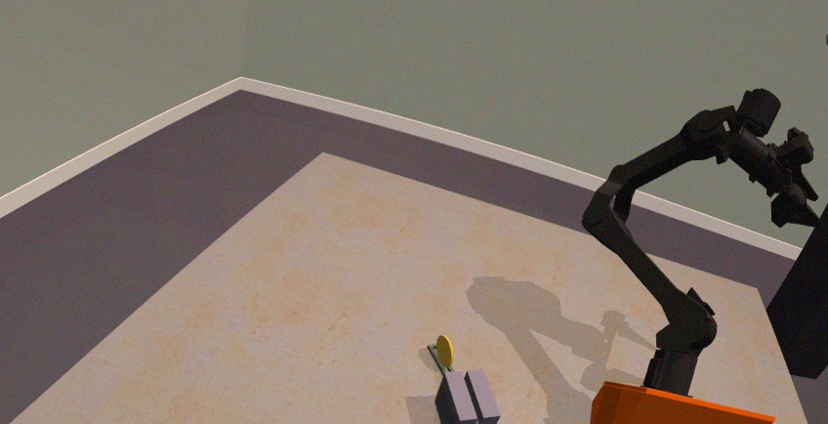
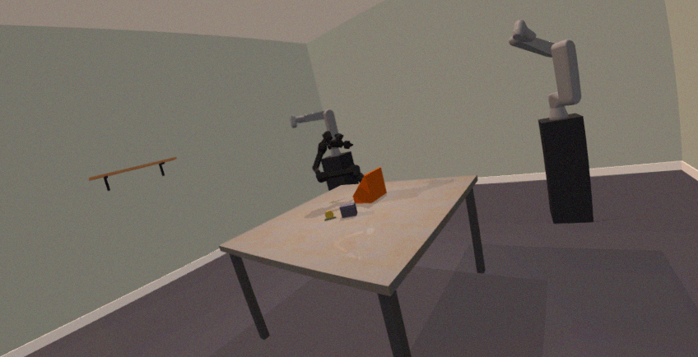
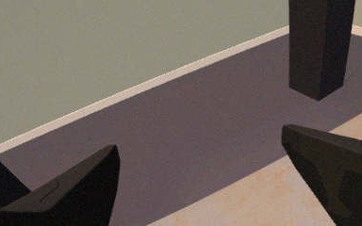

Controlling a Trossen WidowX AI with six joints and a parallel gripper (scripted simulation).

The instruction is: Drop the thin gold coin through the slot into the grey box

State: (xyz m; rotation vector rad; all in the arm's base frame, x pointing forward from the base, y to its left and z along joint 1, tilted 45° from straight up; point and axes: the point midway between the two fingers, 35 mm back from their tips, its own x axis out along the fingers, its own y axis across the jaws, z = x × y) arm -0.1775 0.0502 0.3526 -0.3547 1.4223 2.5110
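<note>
Right now my gripper tip is 570 mm short of the gold coin, 380 mm above it and 90 mm to the right of it.
</note>
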